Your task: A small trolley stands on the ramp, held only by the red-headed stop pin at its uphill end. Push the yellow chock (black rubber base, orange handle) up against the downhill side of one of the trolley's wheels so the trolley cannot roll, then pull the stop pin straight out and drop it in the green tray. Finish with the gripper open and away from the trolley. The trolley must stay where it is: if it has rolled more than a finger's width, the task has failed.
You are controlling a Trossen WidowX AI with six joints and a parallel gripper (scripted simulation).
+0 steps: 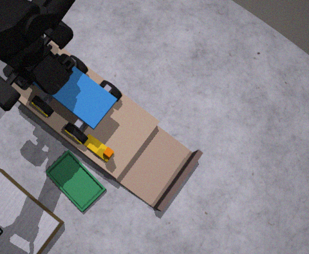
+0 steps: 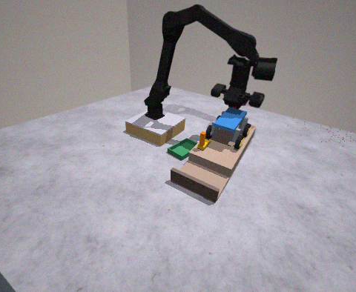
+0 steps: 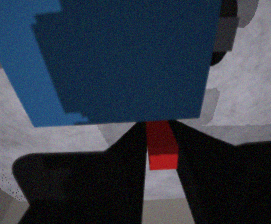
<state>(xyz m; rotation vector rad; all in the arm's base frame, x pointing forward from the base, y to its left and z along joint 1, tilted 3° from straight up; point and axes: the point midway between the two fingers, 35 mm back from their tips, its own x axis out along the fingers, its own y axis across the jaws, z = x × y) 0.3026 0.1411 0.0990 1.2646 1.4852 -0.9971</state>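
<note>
The green tray lies 20 cm to the right of my gripper tip, 14 cm below it and 8 cm behind it. Also, from my gripper tip: red-headed stop pin right at my gripper tip; then yellow chock 20 cm to the right, 5 cm below; then blue trolley 10 cm to the right, 4 cm ahead, 2 cm below.
</note>
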